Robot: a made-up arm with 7 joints. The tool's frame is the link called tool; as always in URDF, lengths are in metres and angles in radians.
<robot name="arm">
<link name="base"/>
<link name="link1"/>
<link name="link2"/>
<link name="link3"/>
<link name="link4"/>
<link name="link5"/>
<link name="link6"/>
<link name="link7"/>
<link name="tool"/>
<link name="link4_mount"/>
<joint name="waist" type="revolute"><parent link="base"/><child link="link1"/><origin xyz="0.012 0 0.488"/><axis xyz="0 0 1"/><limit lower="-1.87" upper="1.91"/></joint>
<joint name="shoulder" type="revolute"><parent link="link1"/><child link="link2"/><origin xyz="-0.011 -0.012 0.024"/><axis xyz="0 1 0"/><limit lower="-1.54" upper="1.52"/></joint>
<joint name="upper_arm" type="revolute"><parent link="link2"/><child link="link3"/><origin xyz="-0.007 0.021 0.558"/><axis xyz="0 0 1"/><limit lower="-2.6" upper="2.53"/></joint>
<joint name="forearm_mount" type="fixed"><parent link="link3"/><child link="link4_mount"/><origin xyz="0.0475 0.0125 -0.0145"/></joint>
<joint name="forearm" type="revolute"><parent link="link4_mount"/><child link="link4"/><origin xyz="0.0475 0.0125 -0.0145"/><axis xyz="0 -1 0"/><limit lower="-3.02" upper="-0.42"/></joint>
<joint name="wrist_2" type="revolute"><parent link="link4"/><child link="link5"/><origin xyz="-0.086 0.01 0.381"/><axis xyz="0 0 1"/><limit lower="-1.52" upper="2.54"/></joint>
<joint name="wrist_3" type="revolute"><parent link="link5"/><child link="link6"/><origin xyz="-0.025 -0.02 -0.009"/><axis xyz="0 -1 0"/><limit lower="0.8" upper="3.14"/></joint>
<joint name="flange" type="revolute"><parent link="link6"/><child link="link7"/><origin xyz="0.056 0.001 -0.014"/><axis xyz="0 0 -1"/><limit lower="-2.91" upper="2.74"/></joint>
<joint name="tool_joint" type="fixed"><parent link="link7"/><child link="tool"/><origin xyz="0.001 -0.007 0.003" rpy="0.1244 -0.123 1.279"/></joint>
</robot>
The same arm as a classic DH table. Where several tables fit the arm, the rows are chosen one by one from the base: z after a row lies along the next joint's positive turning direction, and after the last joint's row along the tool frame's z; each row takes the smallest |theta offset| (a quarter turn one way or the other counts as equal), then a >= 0, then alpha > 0; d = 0 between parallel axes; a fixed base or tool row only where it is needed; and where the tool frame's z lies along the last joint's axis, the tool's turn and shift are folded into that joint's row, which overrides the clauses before.
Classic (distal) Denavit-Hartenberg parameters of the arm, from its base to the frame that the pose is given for. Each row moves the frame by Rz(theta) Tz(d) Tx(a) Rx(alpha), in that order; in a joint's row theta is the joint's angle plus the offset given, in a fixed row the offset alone. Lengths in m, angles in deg.
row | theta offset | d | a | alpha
base (fixed) | 0 | 0 | 0.012 | 0
waist | 0 | 0.512 | -0.011 | -90
shoulder | 0 | 0.009 | -0.007 | 90
upper_arm | 0 | 0.529 | 0.095 | 90
forearm | 0 | -0.035 | -0.086 | -90
wrist_2 | 0 | 0.372 | -0.025 | 90
wrist_3 | 0 | 0.019 | 0.056 | 90
flange | -28.83 | 0.0485 | -0.0025 | -169.99
tool (fixed) | 44.89 | 0.0381 | 0 | 0
Joint limits (deg, base to tool): -107.14..109.43 -88.24..87.09 -148.97..144.96 -173.03..-24.06 -87.09..145.53 45.84..179.91 -166.73..156.99

